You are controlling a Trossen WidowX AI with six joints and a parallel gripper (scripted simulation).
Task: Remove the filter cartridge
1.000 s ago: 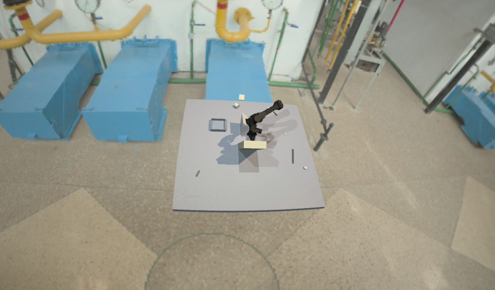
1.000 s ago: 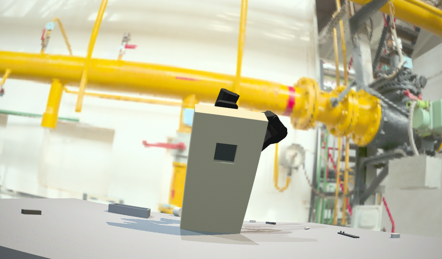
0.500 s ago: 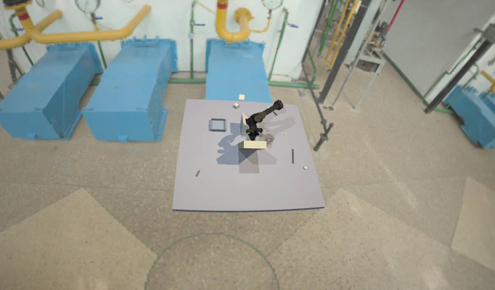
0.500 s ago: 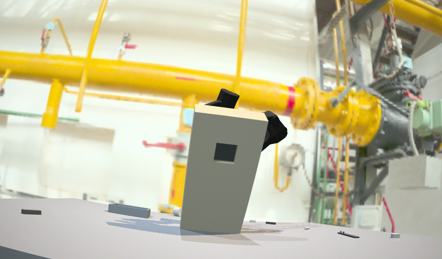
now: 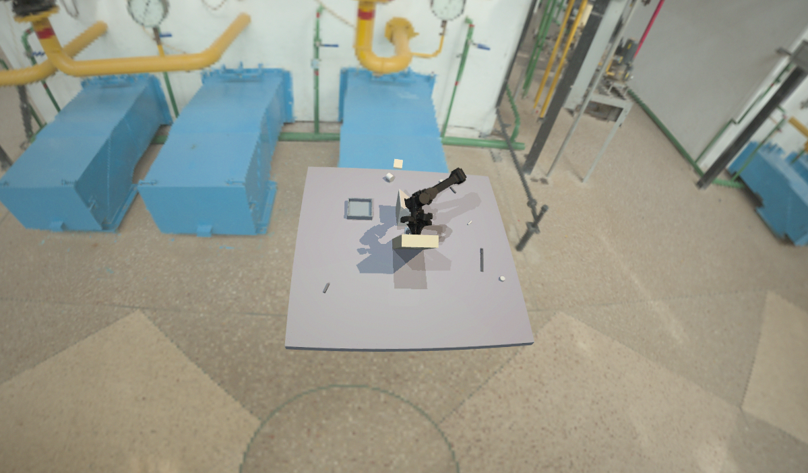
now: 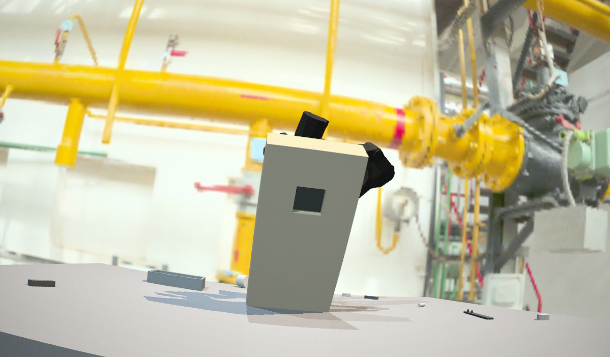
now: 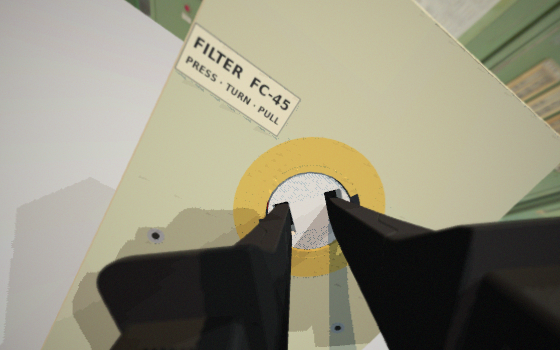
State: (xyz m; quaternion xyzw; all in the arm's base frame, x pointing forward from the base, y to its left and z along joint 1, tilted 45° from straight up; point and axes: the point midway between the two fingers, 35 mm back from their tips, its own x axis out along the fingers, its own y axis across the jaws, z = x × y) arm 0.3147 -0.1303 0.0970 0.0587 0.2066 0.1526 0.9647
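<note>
Right now the service panel is 4 cm behind my gripper tip and 8 cm below it.
</note>
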